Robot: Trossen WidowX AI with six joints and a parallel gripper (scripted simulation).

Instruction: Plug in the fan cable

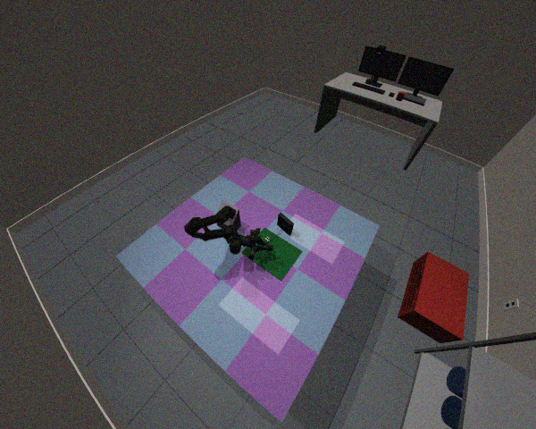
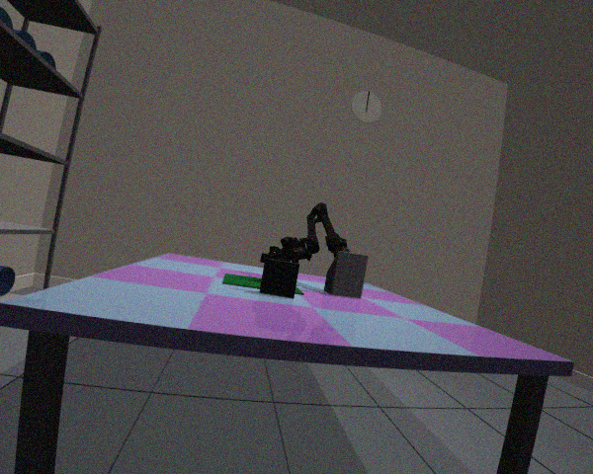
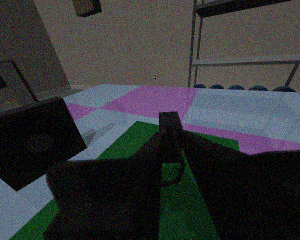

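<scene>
My gripper tip is now 120 mm above the green board, 30 mm to the right of it and 10 mm short of it. Round my gripper tip: white four-pin fan header 110 mm below, 90 mm to the left, 70 mm behind; then black fan 220 mm to the left, 50 mm below, 20 mm behind; then dark fan plug 10 mm below, 10 mm ahead.
</scene>
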